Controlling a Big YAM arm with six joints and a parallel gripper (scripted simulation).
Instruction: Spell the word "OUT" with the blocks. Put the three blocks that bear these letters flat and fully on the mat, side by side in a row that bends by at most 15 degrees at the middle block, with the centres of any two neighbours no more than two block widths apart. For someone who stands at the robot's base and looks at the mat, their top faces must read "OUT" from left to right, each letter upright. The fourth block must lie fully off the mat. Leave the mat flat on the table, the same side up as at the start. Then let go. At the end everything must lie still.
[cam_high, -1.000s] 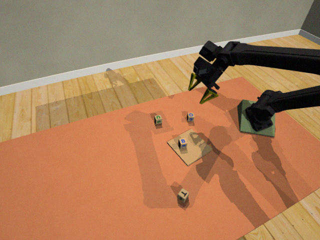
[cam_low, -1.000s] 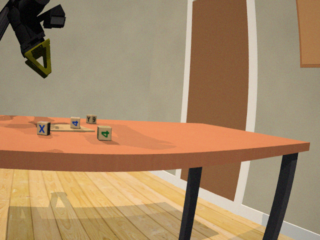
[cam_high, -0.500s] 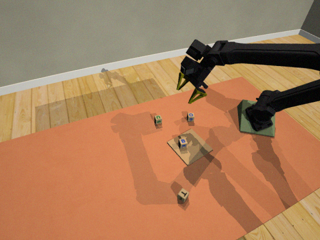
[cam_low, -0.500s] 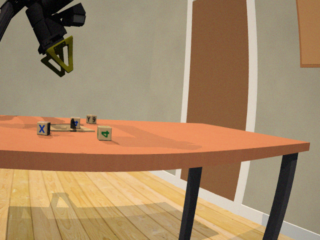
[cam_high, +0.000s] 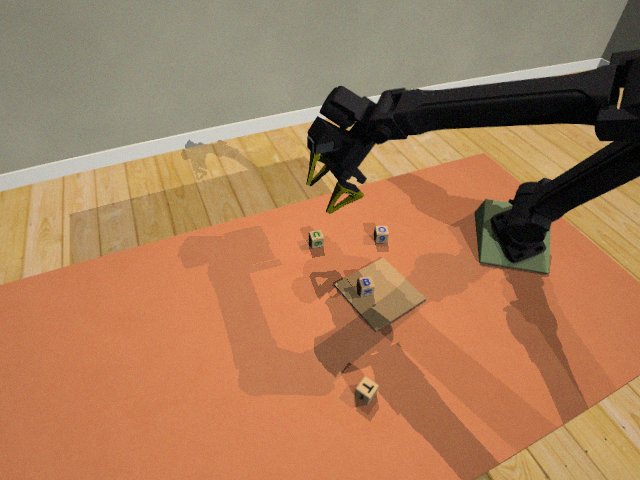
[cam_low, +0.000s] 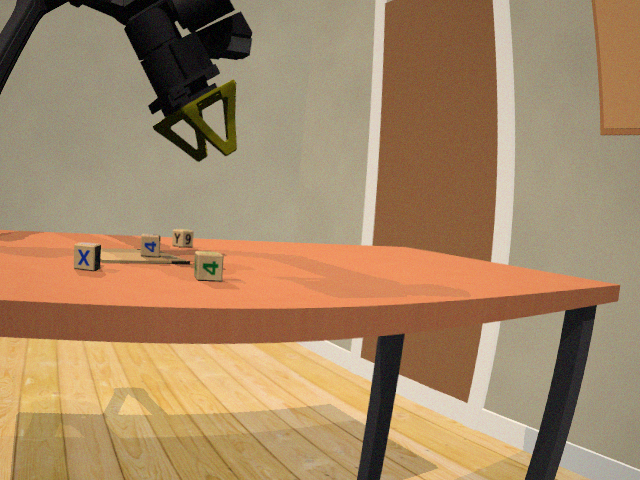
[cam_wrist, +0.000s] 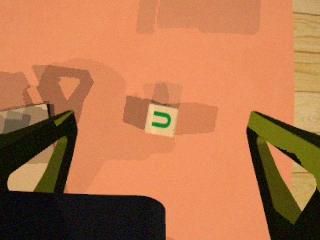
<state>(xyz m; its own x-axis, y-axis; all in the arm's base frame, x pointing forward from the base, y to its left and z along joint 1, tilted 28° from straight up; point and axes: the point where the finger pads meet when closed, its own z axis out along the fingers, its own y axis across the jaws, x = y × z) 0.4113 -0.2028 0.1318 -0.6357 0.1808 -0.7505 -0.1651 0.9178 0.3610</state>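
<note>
My gripper is now 6 cm past the wooden block, 16 cm to the right of it and 13 cm above it. The rest, counted from my hand: O block (15 cm behind, 2 cm to the left, 13 cm below); tan mat (9 cm behind, 17 cm to the left, 14 cm below).
</note>
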